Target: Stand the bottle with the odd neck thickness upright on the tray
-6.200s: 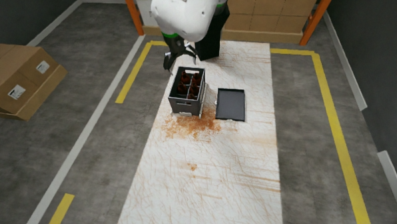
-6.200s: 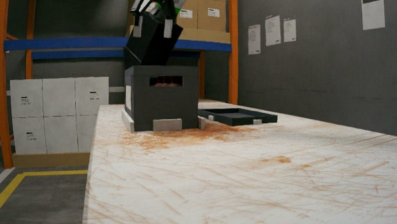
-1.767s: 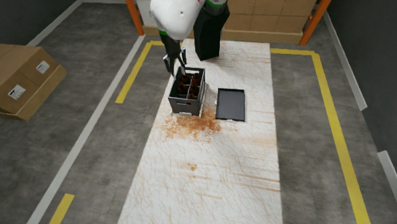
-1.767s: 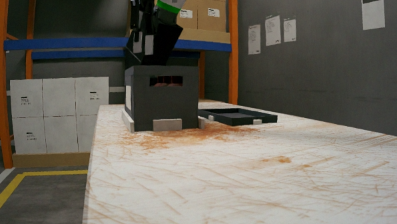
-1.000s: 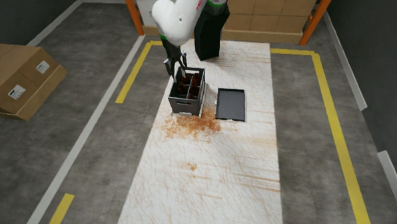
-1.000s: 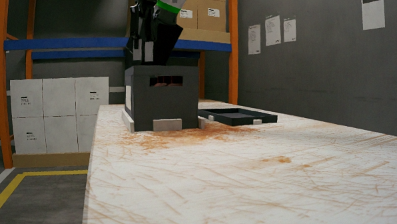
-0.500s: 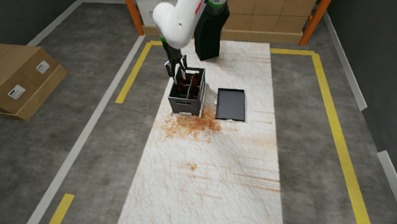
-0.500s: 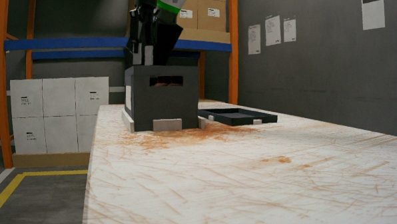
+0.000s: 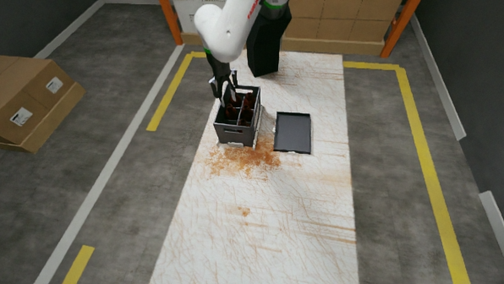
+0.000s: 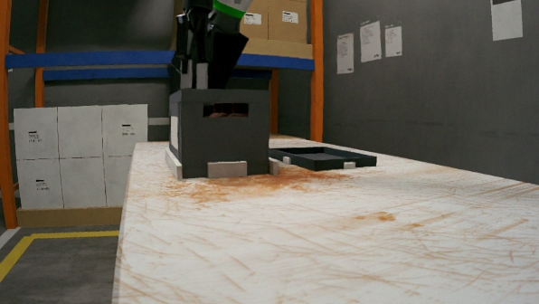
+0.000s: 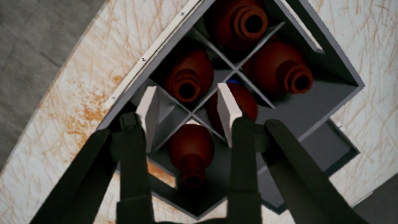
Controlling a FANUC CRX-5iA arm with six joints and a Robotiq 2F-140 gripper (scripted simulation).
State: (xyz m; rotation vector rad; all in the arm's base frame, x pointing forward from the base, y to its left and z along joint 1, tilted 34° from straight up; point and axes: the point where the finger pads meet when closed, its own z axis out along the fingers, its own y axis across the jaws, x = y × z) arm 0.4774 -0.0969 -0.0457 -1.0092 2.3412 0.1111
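The grey crate lies 130 mm below my hand, 40 mm to the left of it and 10 mm behind it. Round my hand: dark tray: 330 mm to the left, 200 mm below, 30 mm behind.
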